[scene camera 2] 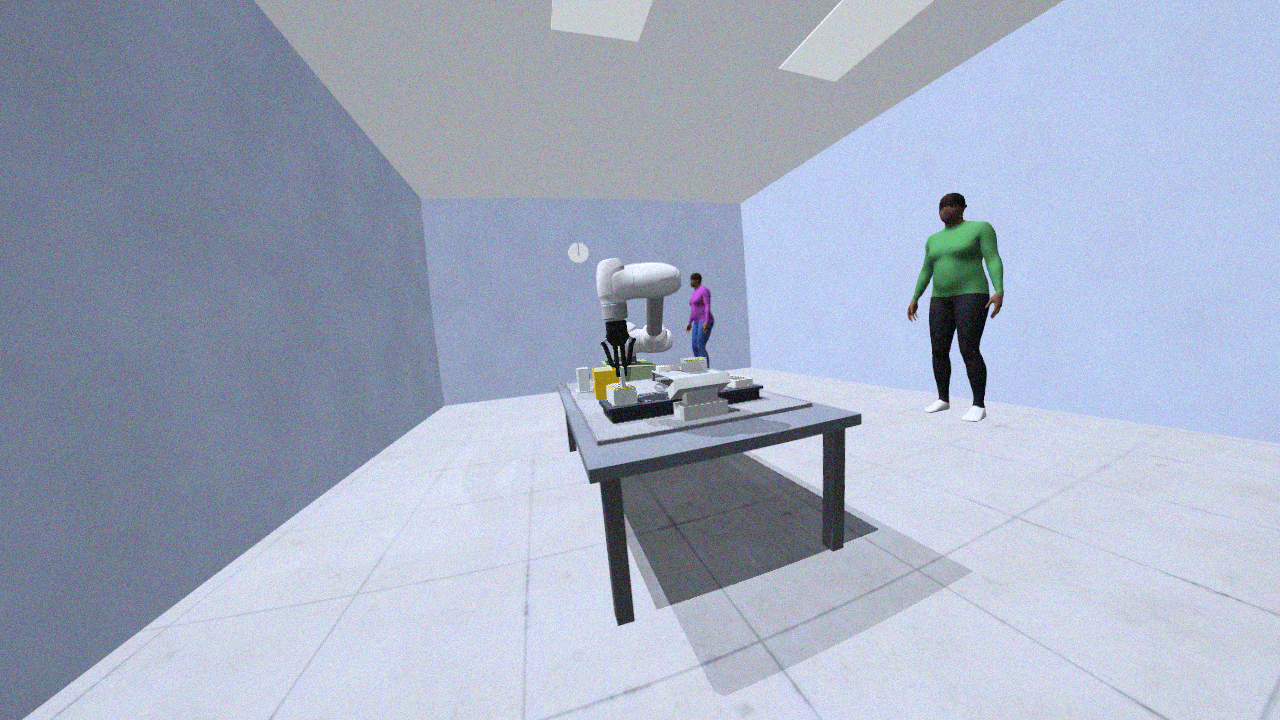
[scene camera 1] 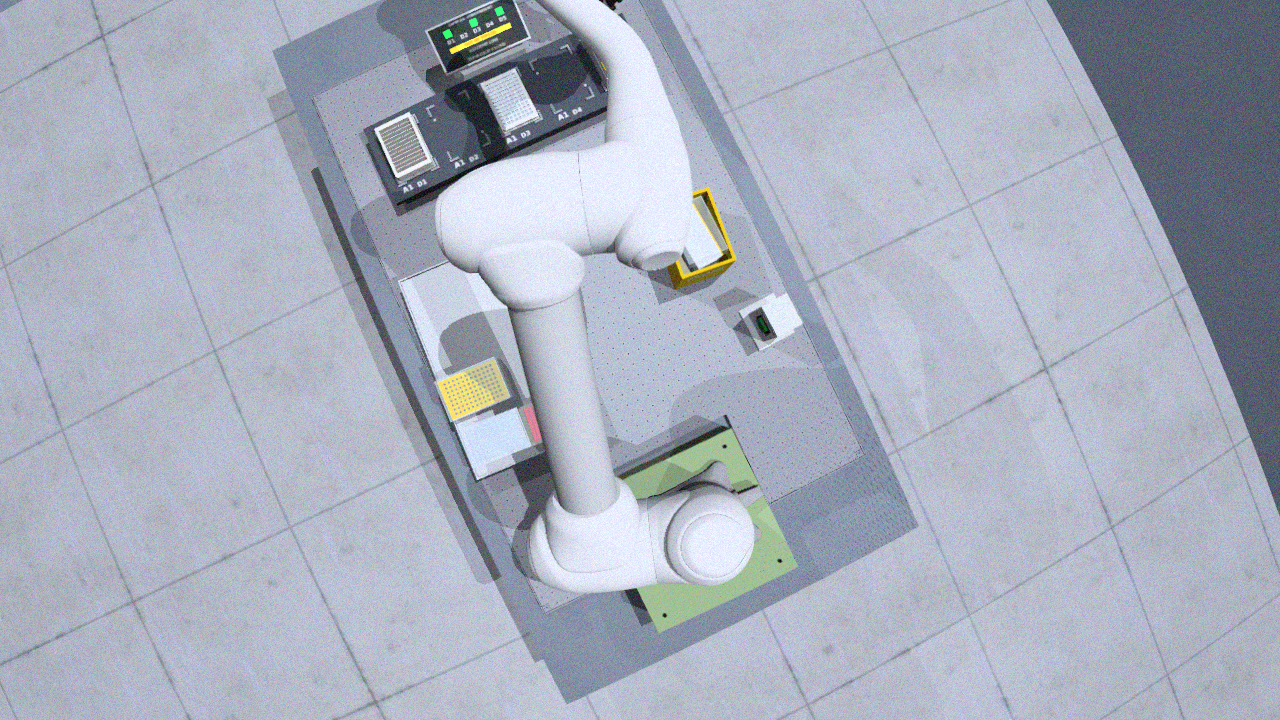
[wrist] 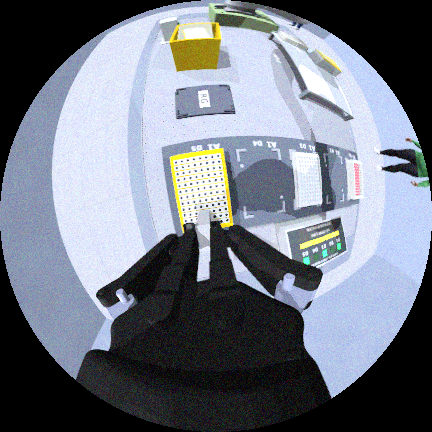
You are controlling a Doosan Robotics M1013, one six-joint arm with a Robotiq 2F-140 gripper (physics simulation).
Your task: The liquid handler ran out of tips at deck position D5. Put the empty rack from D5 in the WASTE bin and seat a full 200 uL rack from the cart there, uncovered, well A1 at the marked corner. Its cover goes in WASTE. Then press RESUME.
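Frame: origin at the arm's base, x ahead, y left, z up, level; centimetres.
Where they show: gripper, fingertip midpoint: (scene camera 2: 623,386) (wrist: 205,219).
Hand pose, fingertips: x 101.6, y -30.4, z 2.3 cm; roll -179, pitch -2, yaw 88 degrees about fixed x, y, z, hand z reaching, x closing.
Note:
Each offset is from my fingertips to the centre of the thing. "spot": to the spot under its first point. Level surfaces: height alone.
My gripper (scene camera 2: 622,373) (wrist: 205,219) is shut and points down above the far edge of the D5 rack; a pale strip shows between its fingers. A yellow-rimmed rack {dx -4.3, dy +0.2, dz -3.4 cm} (scene camera 2: 621,394) (wrist: 201,182), uncovered with dark dots in its wells, sits at D5; the arm mostly hides it in scene camera 1. The yellow WASTE bin {dx -49.6, dy +4.8, dz -5.4 cm} (scene camera 1: 702,274) (scene camera 2: 604,383) (wrist: 195,54) holds pale items. A yellow-topped rack {dx -56.8, dy +58.8, dz -0.3 cm} (scene camera 1: 474,389) (wrist: 326,61) stands on the cart {dx -52.0, dy +51.6, dz -8.8 cm} (scene camera 1: 425,308) (wrist: 322,89). The screen {spot: dx +10.2, dy +24.7, dz +0.0 cm} (scene camera 1: 478,35) (wrist: 320,245) shows green squares at D1, D3 and D5 and a yellow bar, its text unreadable.
The dark deck {dz -6.6 cm} (scene camera 1: 447,165) (wrist: 260,210) also carries a white rack {dx -3.6, dy +24.9, dz -5.9 cm} (scene camera 1: 510,100) (wrist: 307,179) at D3 and another rack {dx -2.8, dy +49.7, dz -5.0 cm} (scene camera 1: 404,145) (wrist: 355,179) at D1. A dark RG pad {spot: dx -23.9, dy +7.7, dz -11.3 cm} (wrist: 220,107) lies between deck and bin. A small white device {dx -72.5, dy -3.1, dz -5.6 cm} (scene camera 1: 783,313) stands beyond the bin.

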